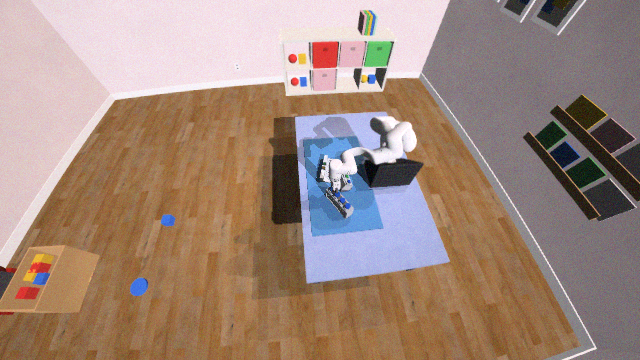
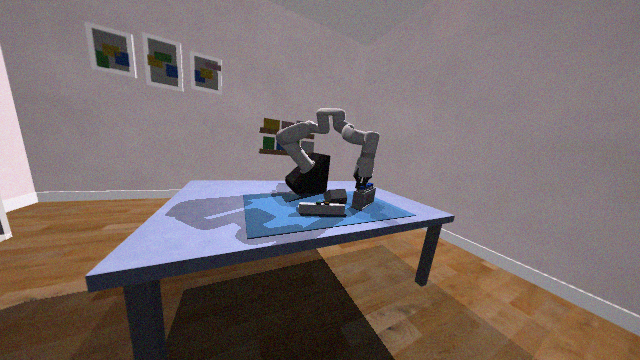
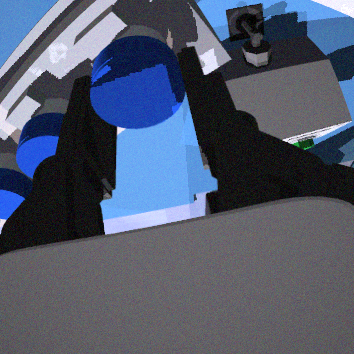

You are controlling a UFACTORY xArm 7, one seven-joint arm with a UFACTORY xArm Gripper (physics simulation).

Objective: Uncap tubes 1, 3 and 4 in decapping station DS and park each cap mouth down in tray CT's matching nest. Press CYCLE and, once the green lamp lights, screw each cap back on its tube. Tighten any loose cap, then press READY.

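Frame: origin at the arm's base, x right, y ahead, z up, level; centimetres.
Seen in the pictures: gripper, between the fingertips: [image 1: 333,189] [image 2: 359,188] [image 3: 143,88]; arm's base, origin of its link: [image 2: 308,167].
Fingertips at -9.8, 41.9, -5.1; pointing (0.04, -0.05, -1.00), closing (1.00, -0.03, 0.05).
Observation:
Offsets run from my fingertips to a thing's top centre, as dx, dy, dz. "spot": to the spot under its first point. Level surfaces: height alone.
The grey-and-white rack @[-7.2, -2.0, -0.3] [image 1: 331,199] [image 2: 364,199] with a row of blue-capped tubes, seemingly station DS, stands angled on the mat. My gripper [image 1: 335,188] [image 2: 363,183] [image 3: 143,87] points down over one end of it and is shut on a blue cap @[+0.0, +1.0, +1.7] [image 3: 137,97]. The grey neck of a tube shows behind this cap; whether they are joined is unclear. Two more blue caps @[-4.8, -1.0, +1.6] [image 3: 39,155] @[-9.6, -2.9, +1.6] [image 3: 11,195] sit in the row beside the left finger. A low white tray @[+23.4, -2.4, -5.2] [image 1: 324,170] [image 2: 320,209], perhaps CT, lies nearby. Tube numbers and nest labels are unreadable.
A grey box @[+8.0, -10.9, -2.2] [image 2: 336,195] [image 3: 287,95] stands close beside the rack, with a small fitting @[spot: +7.6, -5.2, -7.4] [image 3: 256,52] on top and a green part @[spot: +10.3, -12.3, -3.2] [image 3: 304,144] on it. The blue mat @[dz -10.6] [image 1: 345,227] [image 2: 260,227] lies under these things. A black block [image 1: 395,174] [image 2: 315,175] stands by the arm's base.

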